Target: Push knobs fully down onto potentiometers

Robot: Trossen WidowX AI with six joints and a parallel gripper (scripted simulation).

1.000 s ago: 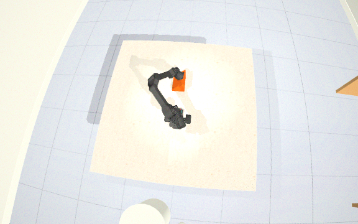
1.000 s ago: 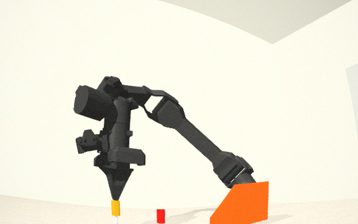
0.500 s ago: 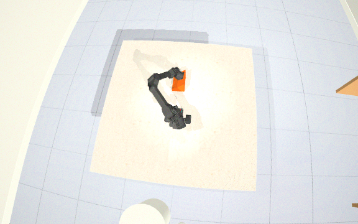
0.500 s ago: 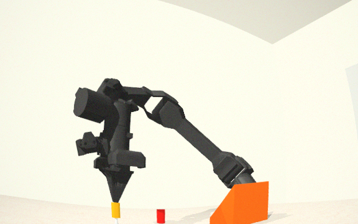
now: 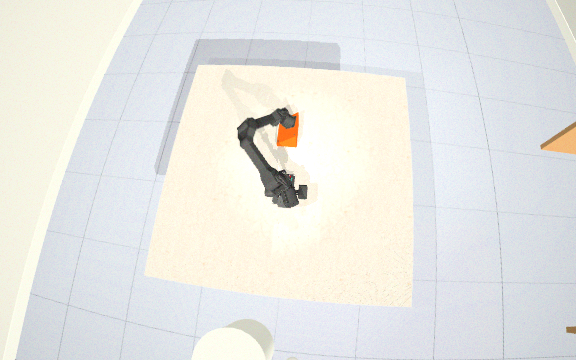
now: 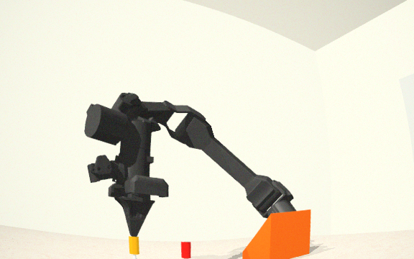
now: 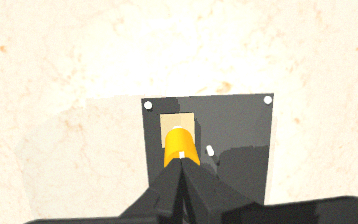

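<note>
My gripper tip is now 10 cm past the red knob, 2 cm above it and 1 cm to the left of it. The rest, counted from my gripper tip: yellow knob: 1 cm below.
</note>
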